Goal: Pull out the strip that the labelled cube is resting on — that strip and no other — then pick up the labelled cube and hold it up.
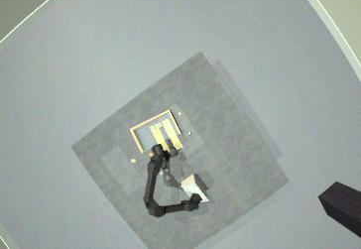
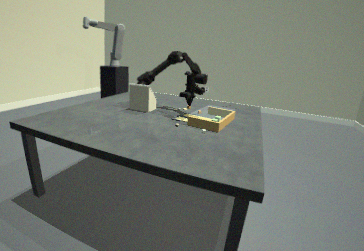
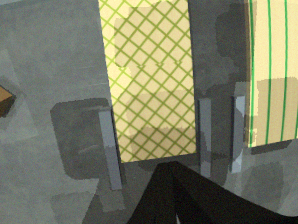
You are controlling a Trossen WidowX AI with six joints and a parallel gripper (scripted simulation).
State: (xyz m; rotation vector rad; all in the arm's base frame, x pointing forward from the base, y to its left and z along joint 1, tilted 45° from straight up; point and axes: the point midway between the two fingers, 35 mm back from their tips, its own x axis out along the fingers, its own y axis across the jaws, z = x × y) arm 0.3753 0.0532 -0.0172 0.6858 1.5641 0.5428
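Now: gripper tip 9 cm short of the strip, 1 cm to the left of it and 7 cm above it.
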